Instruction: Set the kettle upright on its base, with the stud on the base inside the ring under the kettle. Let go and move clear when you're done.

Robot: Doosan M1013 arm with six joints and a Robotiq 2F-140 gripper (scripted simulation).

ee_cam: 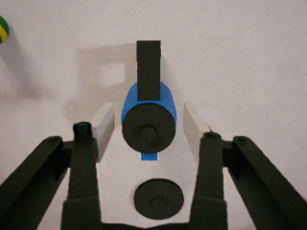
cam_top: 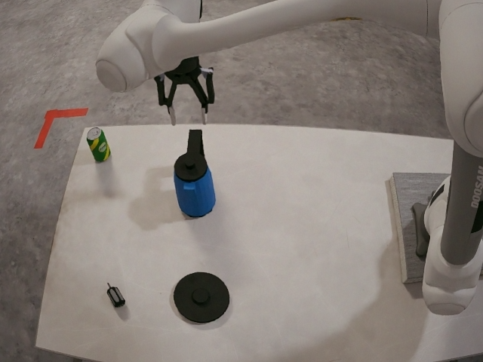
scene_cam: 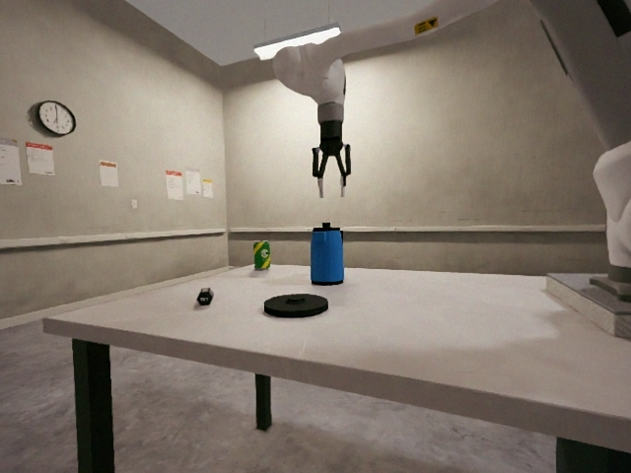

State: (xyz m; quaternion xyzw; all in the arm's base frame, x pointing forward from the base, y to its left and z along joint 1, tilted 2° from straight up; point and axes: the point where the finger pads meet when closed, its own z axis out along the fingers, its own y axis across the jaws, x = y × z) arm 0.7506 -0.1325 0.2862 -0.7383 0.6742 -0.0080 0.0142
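Now: hand 3 cm to the right of the blue kettle and 21 cm above it. Round my hand: green can 36 cm ahead, 8 cm to the right, 25 cm below; then round black base 6 cm behind, 36 cm to the left, 30 cm below.
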